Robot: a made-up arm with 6 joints. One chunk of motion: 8 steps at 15 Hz.
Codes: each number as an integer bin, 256 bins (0 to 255) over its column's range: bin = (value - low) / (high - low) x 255, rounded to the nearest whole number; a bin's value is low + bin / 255 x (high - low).
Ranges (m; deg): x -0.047..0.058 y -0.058..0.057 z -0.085..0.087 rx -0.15..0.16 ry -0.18..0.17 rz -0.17..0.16
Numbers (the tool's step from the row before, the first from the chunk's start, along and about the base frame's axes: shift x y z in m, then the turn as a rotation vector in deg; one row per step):
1: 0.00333 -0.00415 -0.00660 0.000 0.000 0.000
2: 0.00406 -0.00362 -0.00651 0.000 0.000 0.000
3: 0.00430 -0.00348 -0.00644 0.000 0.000 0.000
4: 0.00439 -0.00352 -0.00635 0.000 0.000 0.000
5: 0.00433 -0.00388 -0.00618 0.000 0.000 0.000
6: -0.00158 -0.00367 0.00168 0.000 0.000 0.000
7: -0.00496 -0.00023 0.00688 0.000 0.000 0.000
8: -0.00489 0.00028 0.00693 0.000 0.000 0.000
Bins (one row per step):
1: 122 119 116 123 131 131
2: 124 121 116 123 131 131
3: 125 121 116 123 131 131
4: 125 121 117 123 131 131
5: 125 120 117 123 131 131
6: 110 120 129 123 131 131
7: 102 128 136 123 131 131
8: 102 129 136 123 131 131

